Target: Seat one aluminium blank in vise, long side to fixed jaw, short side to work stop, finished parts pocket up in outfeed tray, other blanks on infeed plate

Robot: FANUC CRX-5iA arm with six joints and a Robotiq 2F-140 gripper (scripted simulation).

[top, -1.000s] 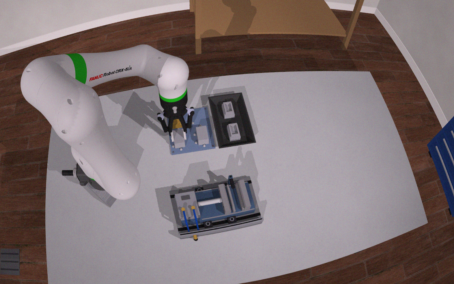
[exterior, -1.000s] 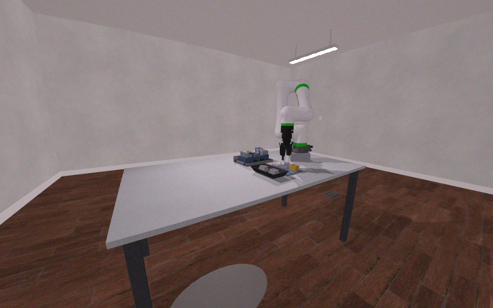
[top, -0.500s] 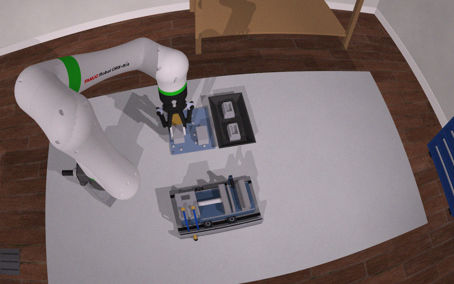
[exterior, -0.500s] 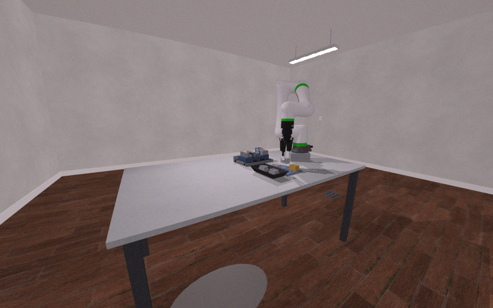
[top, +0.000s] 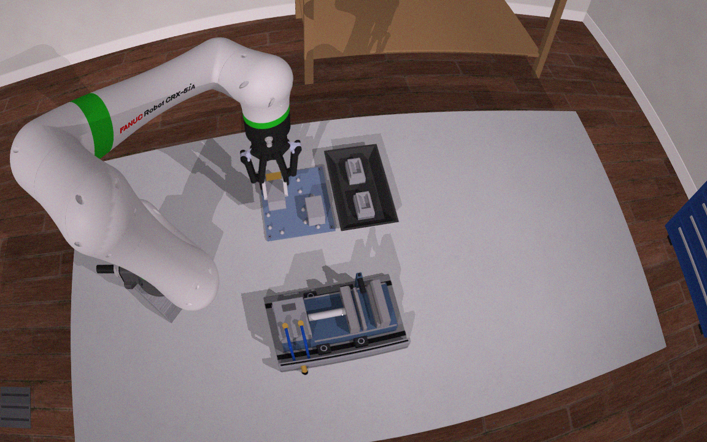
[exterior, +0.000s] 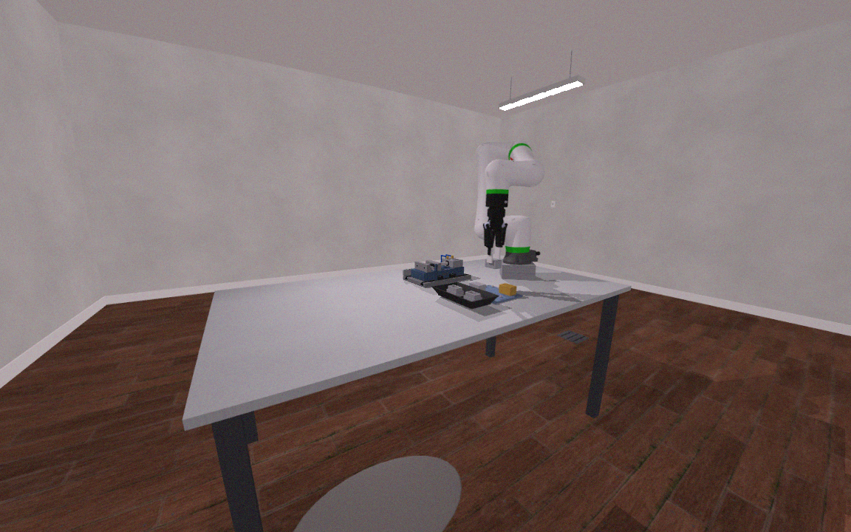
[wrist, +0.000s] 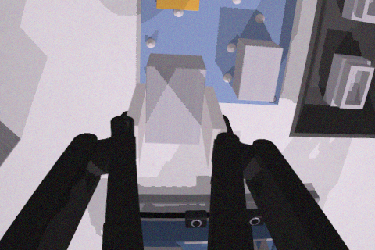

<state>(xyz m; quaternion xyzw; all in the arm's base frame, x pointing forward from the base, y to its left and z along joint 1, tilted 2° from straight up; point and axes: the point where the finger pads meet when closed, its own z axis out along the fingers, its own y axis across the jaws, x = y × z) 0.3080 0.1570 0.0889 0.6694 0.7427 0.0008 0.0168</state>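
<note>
My hand is 21 cm short of the fixed jaw, 27 cm to the left of it and 8 cm above it. Round my hand: blue infeed plate: 4 cm ahead, 5 cm to the left, 16 cm below; dark work stop rod: 18 cm ahead, 22 cm to the right, 7 cm below; brass blank: 1 cm behind, 9 cm to the left, 14 cm below.
</note>
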